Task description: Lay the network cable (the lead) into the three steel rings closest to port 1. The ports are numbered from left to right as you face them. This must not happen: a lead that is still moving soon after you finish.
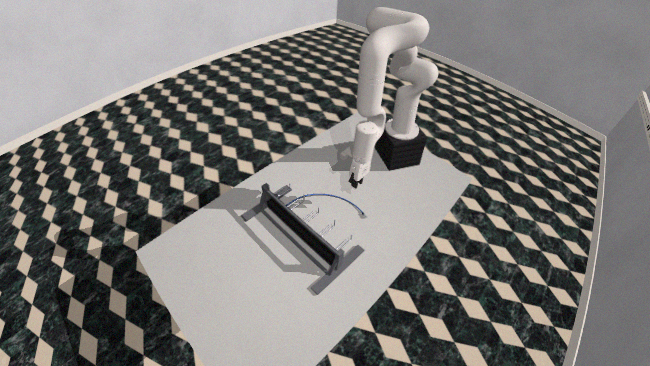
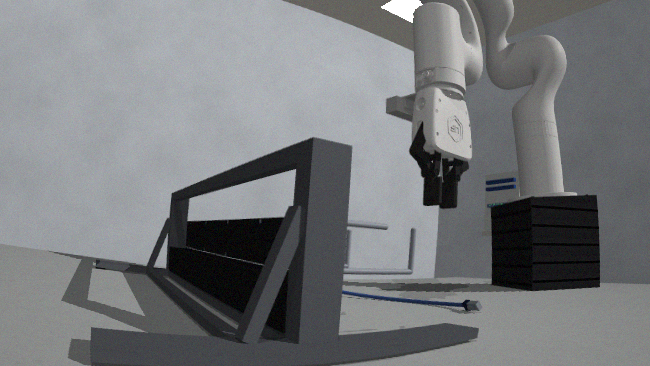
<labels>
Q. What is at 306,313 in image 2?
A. A dark grey rack.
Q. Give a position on a dark grey rack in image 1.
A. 328,253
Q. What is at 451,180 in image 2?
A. My gripper.
</labels>
